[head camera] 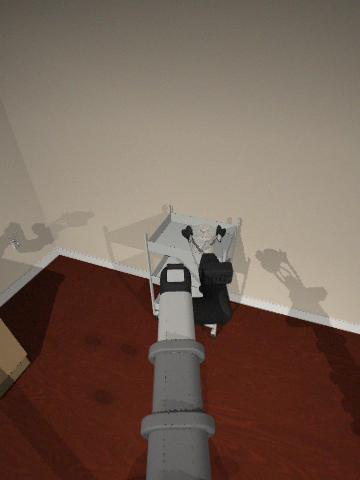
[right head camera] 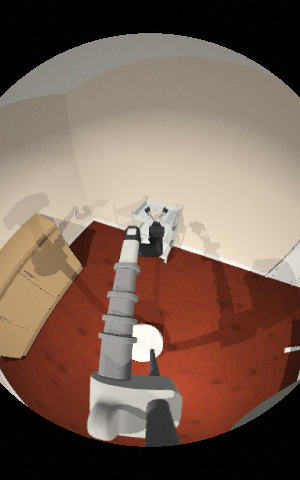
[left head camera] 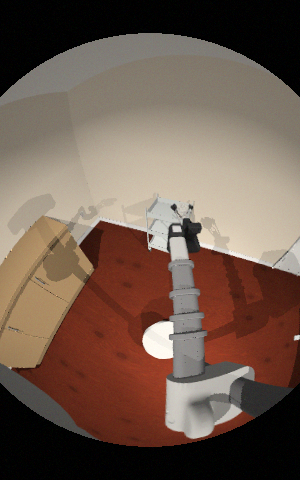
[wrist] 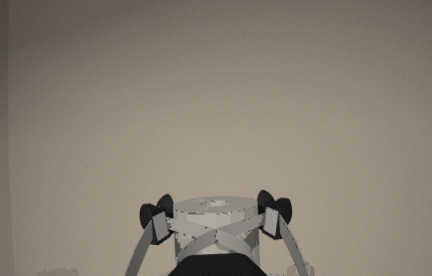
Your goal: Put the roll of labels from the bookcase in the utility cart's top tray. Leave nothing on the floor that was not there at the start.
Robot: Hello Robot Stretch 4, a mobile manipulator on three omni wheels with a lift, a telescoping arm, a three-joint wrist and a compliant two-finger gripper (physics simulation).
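Note:
The white roll of labels [head camera: 204, 231] [wrist: 216, 204] stands upright with its hole facing up, between the two dark fingertips. My gripper [head camera: 204, 234] [left head camera: 182, 206] [right head camera: 156, 211] [wrist: 215, 207] is shut on the roll. The light grey utility cart [head camera: 151, 275] [left head camera: 148, 230] stands against the wall. In the head camera view the roll and fingertips overlap the right part of the cart's top tray [head camera: 172, 239] [left head camera: 162, 207]. Whether the roll touches the tray cannot be told. The wrist hides the tray's front right part. No bookcase can be made out for certain.
A wooden cabinet [head camera: 9, 347] [left head camera: 45, 285] [right head camera: 37, 280] stands at the left. A white round thing [left head camera: 159, 341] [right head camera: 149, 342] lies low, partly behind the arm. The wall [head camera: 180, 125] rises directly behind the cart. A white panel [left head camera: 290, 257] shows at the right.

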